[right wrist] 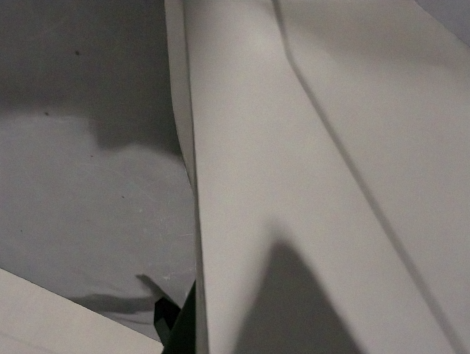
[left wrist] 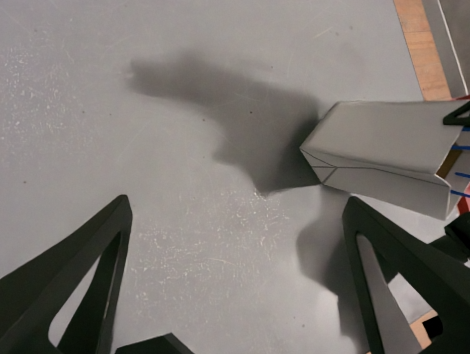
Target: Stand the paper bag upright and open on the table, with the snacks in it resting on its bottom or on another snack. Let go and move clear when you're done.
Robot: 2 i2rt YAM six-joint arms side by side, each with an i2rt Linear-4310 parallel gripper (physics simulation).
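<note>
The white paper bag (left wrist: 385,145) (right wrist: 320,150) is at the right of the left wrist view, its mouth with blue handles toward the right edge and its creased lower end toward the middle. It looks tilted; whether its bottom rests flat I cannot tell. It fills much of the right wrist view. My right gripper (left wrist: 443,122) is shut on the bag's upper rim; its fingers are mostly hidden in the right wrist view. My left gripper (left wrist: 239,205) is open and empty, to the left of and apart from the bag. The snacks do not show; the bag's inside is mostly hidden.
The grey table (left wrist: 175,150) (right wrist: 90,200) carries dark shadows beside the bag. A wooden strip (left wrist: 419,45) runs along its edge at the upper right. Part of a red object (left wrist: 464,205) shows behind the bag. A dark arm part (left wrist: 456,237) is below the bag.
</note>
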